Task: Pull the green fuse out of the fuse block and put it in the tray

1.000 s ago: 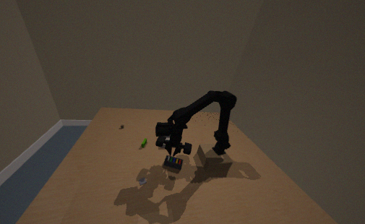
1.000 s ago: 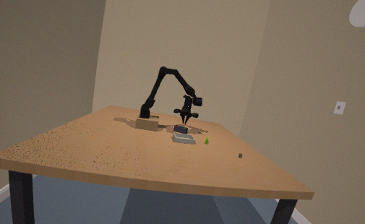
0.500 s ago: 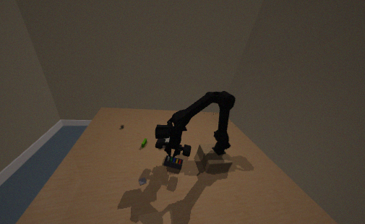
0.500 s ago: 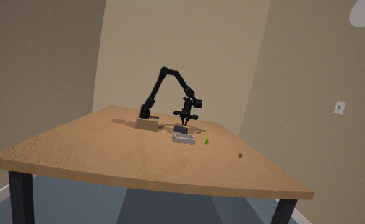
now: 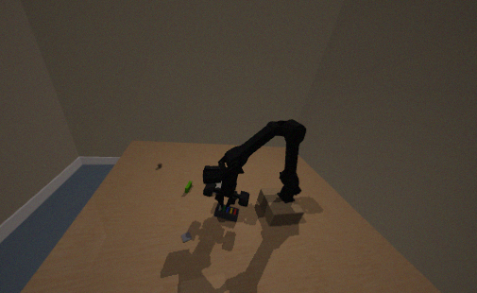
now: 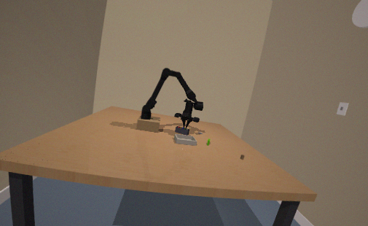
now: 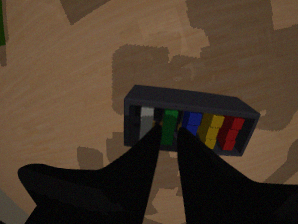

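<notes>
My gripper tip is 2 cm above the green fuse. The rest, counted from my gripper tip: grey tray 5 cm behind, 18 cm to the right, 4 cm below; then dark peg 24 cm ahead, 41 cm to the right, 3 cm below.
</notes>
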